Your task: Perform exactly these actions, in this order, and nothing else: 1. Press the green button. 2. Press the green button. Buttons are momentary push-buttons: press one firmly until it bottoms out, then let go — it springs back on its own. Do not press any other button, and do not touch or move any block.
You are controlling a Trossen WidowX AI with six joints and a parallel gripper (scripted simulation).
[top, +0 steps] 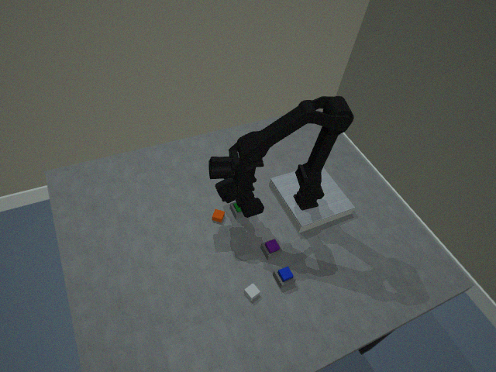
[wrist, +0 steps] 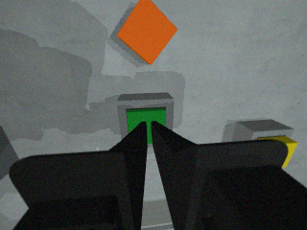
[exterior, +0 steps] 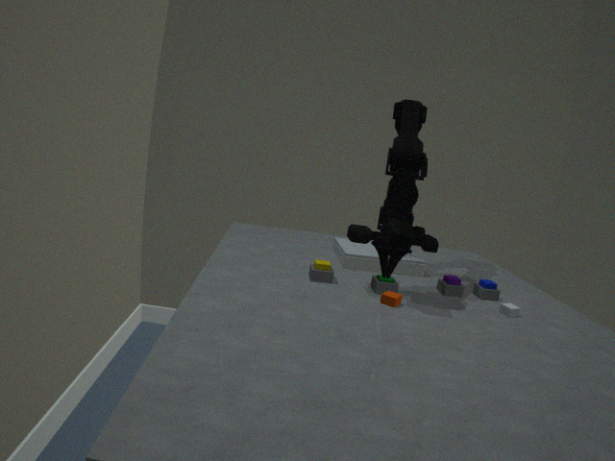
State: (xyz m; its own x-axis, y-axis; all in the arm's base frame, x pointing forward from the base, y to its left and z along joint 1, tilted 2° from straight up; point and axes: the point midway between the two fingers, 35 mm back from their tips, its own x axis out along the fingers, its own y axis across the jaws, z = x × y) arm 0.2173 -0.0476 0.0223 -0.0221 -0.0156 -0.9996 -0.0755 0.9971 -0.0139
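The green button lies 1 cm below my gripper tip. Also, from my gripper tip: orange block: 7 cm ahead, 2 cm below; then purple button: 4 cm behind, 17 cm to the left; then yellow button: 3 cm behind, 14 cm to the right.
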